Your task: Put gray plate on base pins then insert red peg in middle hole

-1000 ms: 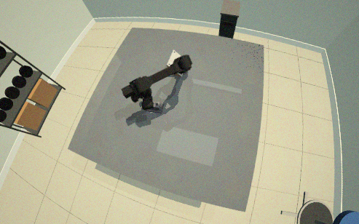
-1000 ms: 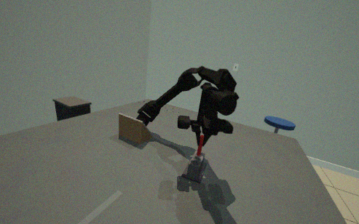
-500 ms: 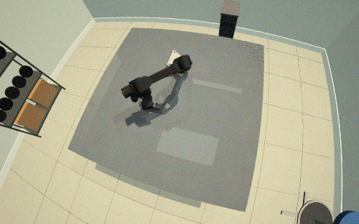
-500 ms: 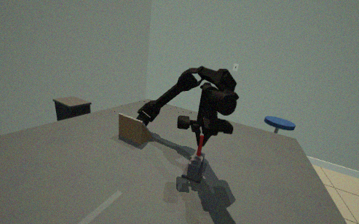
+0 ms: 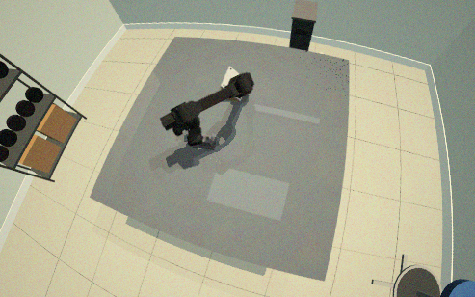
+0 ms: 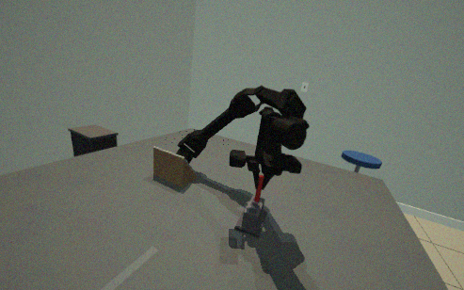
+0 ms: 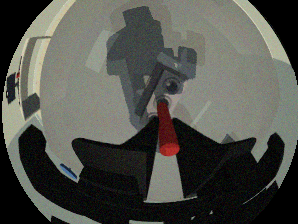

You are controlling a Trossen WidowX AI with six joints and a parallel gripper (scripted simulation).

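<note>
The gray plate lies 70 mm below my gripper tip. Also, from my gripper tip: red peg: right at my gripper tip.
</note>
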